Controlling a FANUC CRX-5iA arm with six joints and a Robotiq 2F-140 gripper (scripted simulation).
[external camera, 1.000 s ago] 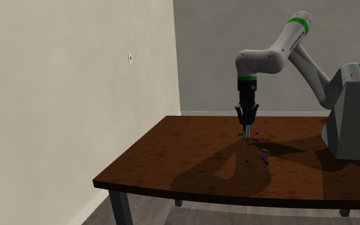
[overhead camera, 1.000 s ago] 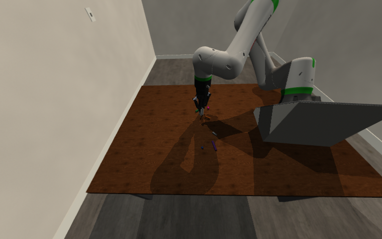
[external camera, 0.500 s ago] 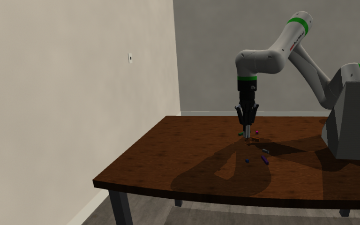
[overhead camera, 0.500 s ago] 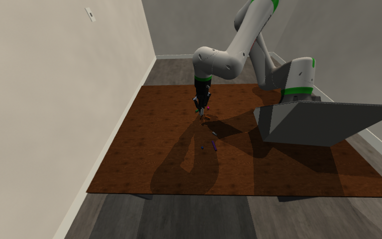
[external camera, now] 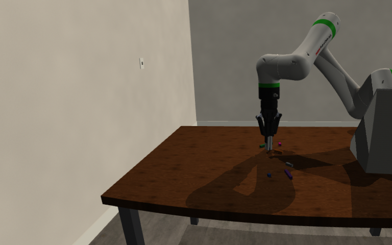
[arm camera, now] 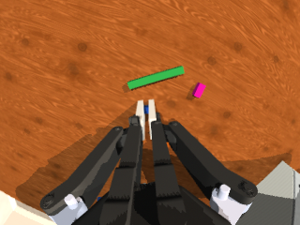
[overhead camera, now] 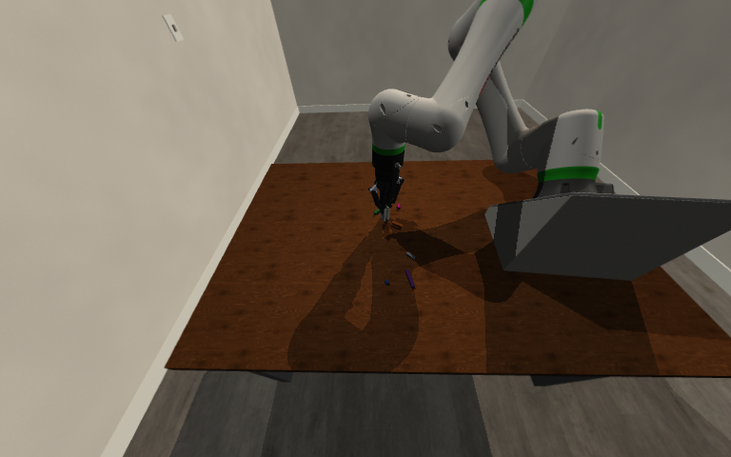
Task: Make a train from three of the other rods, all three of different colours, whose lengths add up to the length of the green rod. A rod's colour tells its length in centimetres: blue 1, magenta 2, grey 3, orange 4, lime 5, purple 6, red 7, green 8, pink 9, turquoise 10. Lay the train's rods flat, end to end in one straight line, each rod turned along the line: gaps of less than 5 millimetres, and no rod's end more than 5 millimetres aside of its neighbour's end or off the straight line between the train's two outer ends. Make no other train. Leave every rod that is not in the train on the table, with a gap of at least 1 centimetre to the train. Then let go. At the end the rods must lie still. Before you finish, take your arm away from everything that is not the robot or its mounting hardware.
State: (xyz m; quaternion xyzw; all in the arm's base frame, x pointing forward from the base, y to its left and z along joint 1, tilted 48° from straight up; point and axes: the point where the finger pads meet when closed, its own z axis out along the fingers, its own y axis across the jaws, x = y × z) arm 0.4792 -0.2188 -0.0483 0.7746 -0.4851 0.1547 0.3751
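The green rod lies 1 cm ahead of my hand, 5 cm to the right of it and 3 cm below it. Round my hand: orange rod: 4 cm behind, 4 cm to the left, 3 cm below; magenta rod: 6 cm behind, 6 cm to the right, 3 cm below; grey rod: 8 cm behind, 17 cm to the left, 3 cm below.
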